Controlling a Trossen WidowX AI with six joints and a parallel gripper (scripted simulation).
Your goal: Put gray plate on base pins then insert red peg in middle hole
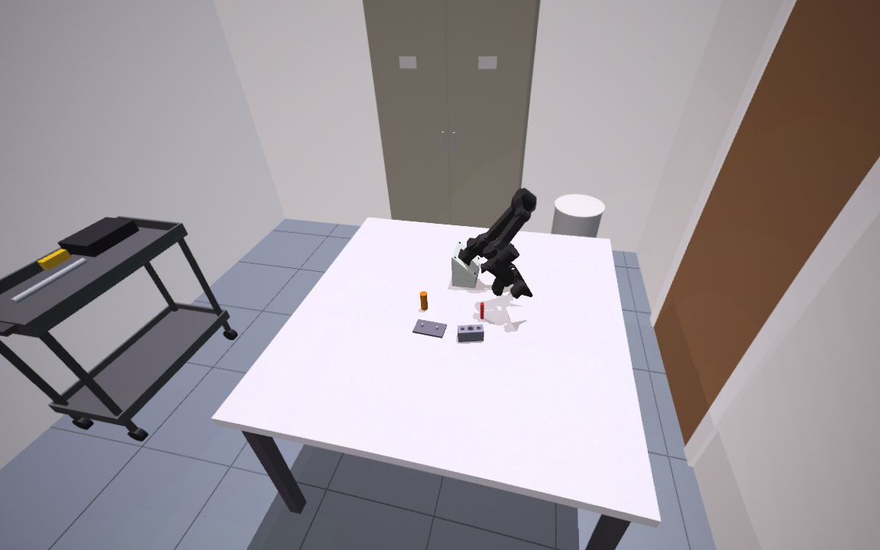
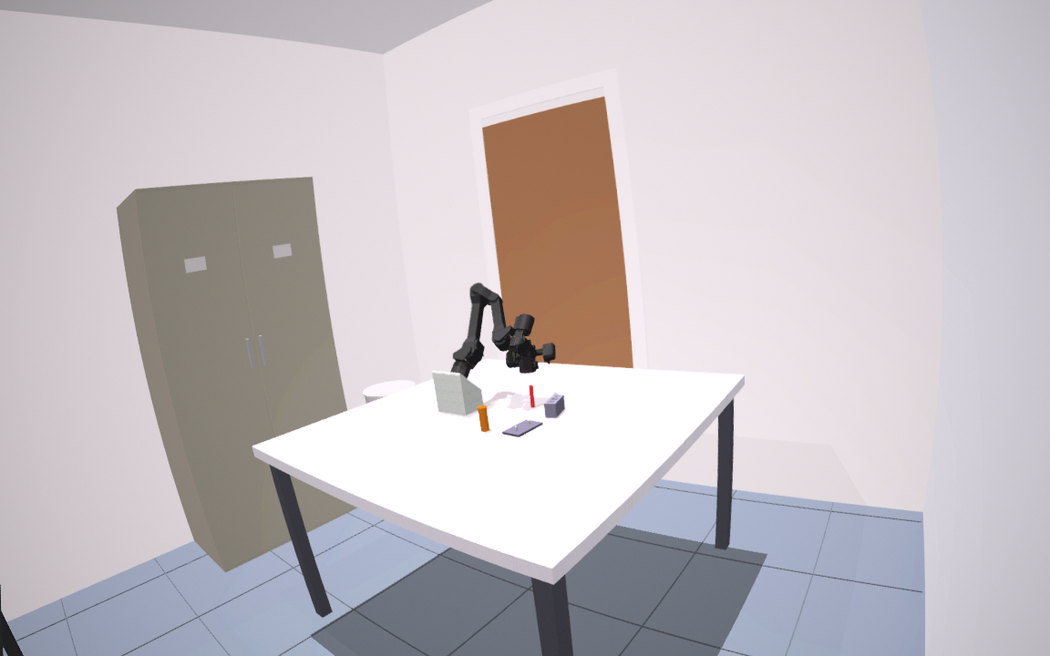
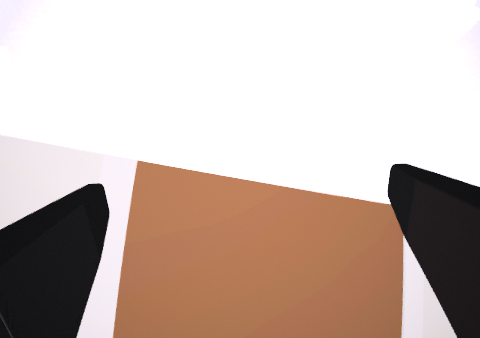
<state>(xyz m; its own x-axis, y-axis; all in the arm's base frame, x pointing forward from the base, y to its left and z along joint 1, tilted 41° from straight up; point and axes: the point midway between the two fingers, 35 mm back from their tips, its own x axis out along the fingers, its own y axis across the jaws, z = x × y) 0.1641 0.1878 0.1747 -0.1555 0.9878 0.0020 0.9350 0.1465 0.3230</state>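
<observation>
My gripper tip is 190 mm short of the gray plate, 200 mm to the left of it and 60 mm above it. Also, from my gripper tip: base (180 mm ahead, 360 mm to the right, 90 mm below); then orange cylinder (60 mm ahead, 410 mm to the right, 60 mm below); then red peg (80 mm ahead, 170 mm to the right, 60 mm below).
</observation>
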